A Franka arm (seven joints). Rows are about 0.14 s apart.
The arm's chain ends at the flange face. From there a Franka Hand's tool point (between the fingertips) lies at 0.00 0.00 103.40 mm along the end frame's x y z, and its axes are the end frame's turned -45 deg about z.
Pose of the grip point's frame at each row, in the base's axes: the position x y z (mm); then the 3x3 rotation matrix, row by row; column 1 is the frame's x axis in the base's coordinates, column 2 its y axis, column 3 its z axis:
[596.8 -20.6 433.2], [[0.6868 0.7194 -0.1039], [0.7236 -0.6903 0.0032], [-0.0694 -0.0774 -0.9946]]
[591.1 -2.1 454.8], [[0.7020 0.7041 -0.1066], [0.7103 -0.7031 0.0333], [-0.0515 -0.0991 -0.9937]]
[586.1 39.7 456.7], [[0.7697 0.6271 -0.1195], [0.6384 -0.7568 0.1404], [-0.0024 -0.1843 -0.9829]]
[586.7 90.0 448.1], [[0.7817 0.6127 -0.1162], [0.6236 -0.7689 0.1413], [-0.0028 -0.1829 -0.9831]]
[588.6 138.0 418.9], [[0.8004 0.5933 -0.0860], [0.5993 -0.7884 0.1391], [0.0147 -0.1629 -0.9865]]
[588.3 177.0 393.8], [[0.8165 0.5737 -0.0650], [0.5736 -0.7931 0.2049], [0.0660 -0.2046 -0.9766]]
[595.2 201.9 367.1], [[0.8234 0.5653 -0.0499], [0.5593 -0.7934 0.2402], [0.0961 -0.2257 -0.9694]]
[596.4 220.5 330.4], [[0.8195 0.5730 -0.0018], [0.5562 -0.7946 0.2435], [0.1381 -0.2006 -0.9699]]
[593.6 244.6 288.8], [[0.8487 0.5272 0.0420], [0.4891 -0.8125 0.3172], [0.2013 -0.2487 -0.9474]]
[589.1 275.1 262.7], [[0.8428 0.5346 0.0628], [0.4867 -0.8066 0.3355], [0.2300 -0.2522 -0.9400]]
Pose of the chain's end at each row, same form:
[607.5 -20.9 536.0], [[0.9943 0.0231 -0.1039], [0.0235 -0.9998 0.0032], [-0.1038 -0.0057 -0.9946]]
[602.1 -5.5 557.5], [[0.9943 0.0015 -0.1066], [0.0051 -0.9994 0.0333], [-0.1065 -0.0337 -0.9937]]
[598.5 25.2 558.3], [[0.9877 -0.1008 -0.1195], [-0.0837 -0.9866 0.1404], [-0.1320 -0.1286 -0.9829]]
[598.7 75.4 549.8], [[0.9860 -0.1195 -0.1162], [-0.1027 -0.9846 0.1413], [-0.1313 -0.1273 -0.9831]]
[597.5 123.6 520.9], [[0.9855 -0.1464 -0.0860], [-0.1337 -0.9813 0.1391], [-0.1048 -0.1256 -0.9865]]
[595.0 155.8 494.8], [[0.9830 -0.1717 -0.0650], [-0.1552 -0.9664 0.2049], [-0.0980 -0.1913 -0.9766]]
[600.4 177.1 467.3], [[0.9820 -0.1825 -0.0499], [-0.1655 -0.9565 0.2402], [-0.0916 -0.2275 -0.9694]]
[596.6 195.3 430.7], [[0.9846 -0.1743 -0.0018], [-0.1686 -0.9552 0.2435], [-0.0442 -0.2395 -0.9699]]
[589.3 211.8 386.8], [[0.9729 -0.2273 0.0420], [-0.2287 -0.9204 0.3172], [-0.0335 -0.3182 -0.9474]]
[582.6 240.4 359.9], [[0.9740 -0.2179 0.0628], [-0.2262 -0.9145 0.3355], [-0.0157 -0.3410 -0.9400]]

